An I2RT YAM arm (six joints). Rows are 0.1 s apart.
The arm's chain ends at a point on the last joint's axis. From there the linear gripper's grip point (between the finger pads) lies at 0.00 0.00 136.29 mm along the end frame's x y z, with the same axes.
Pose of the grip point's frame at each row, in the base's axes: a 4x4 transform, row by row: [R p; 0 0 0 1], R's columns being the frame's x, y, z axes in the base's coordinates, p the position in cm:
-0.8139, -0.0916, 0.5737, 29.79; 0.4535, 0.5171, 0.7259, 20.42; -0.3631, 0.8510, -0.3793, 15.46; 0, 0, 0, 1
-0.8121, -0.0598, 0.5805, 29.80; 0.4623, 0.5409, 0.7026, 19.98; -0.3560, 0.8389, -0.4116, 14.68; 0, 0, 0, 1
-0.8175, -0.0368, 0.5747, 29.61; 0.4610, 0.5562, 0.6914, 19.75; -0.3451, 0.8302, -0.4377, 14.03; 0, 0, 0, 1
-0.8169, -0.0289, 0.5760, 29.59; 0.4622, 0.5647, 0.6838, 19.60; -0.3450, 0.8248, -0.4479, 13.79; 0, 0, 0, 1
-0.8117, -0.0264, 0.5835, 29.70; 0.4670, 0.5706, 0.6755, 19.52; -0.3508, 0.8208, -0.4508, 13.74; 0, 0, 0, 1
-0.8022, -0.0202, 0.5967, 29.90; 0.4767, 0.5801, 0.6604, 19.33; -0.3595, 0.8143, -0.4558, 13.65; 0, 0, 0, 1
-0.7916, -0.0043, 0.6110, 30.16; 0.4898, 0.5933, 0.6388, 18.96; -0.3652, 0.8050, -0.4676, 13.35; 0, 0, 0, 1
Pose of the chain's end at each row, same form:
-0.8139, -0.0916, 0.5737, 21.97; 0.4535, 0.5171, 0.7259, 10.53; -0.3631, 0.8510, -0.3793, 20.63; 0, 0, 0, 1
-0.8121, -0.0598, 0.5805, 21.89; 0.4623, 0.5409, 0.7026, 10.40; -0.3560, 0.8389, -0.4116, 20.29; 0, 0, 0, 1
-0.8175, -0.0368, 0.5747, 21.78; 0.4610, 0.5562, 0.6914, 10.33; -0.3451, 0.8302, -0.4377, 20.00; 0, 0, 0, 1
-0.8169, -0.0289, 0.5760, 21.74; 0.4622, 0.5647, 0.6838, 10.28; -0.3450, 0.8248, -0.4479, 19.89; 0, 0, 0, 1
-0.8117, -0.0264, 0.5835, 21.75; 0.4670, 0.5706, 0.6755, 10.31; -0.3508, 0.8208, -0.4508, 19.88; 0, 0, 0, 1
-0.8022, -0.0202, 0.5967, 21.77; 0.4767, 0.5801, 0.6604, 10.33; -0.3595, 0.8143, -0.4558, 19.86; 0, 0, 0, 1
-0.7916, -0.0043, 0.6110, 21.83; 0.4898, 0.5933, 0.6388, 10.25; -0.3652, 0.8050, -0.4676, 19.72; 0, 0, 0, 1

